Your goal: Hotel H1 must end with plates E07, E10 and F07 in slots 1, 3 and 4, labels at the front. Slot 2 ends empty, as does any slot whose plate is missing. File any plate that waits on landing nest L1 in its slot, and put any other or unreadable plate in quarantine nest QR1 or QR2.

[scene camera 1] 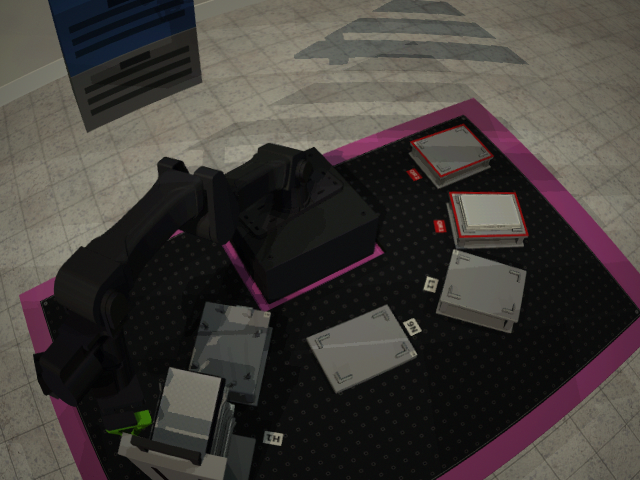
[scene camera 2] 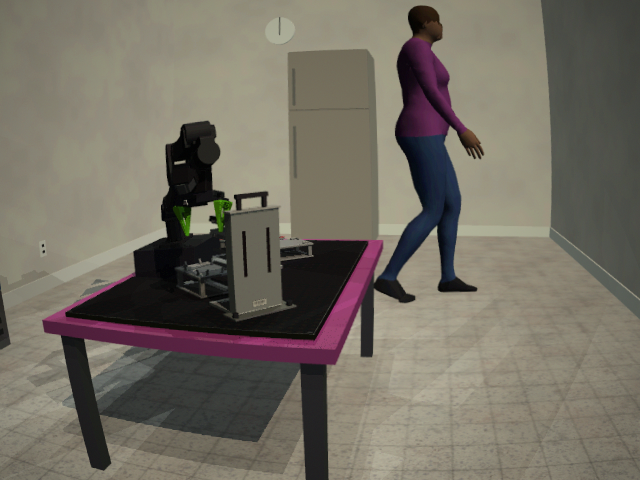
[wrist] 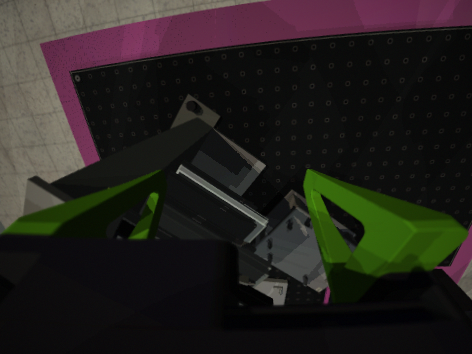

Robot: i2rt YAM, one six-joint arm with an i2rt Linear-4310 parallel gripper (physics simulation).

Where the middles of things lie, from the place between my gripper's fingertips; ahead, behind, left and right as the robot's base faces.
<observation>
Now: hand 44 cm to the right of the grey nest N6 (scene camera 1: 350, 353), 19 cm above it and 6 cm short of it.
</observation>
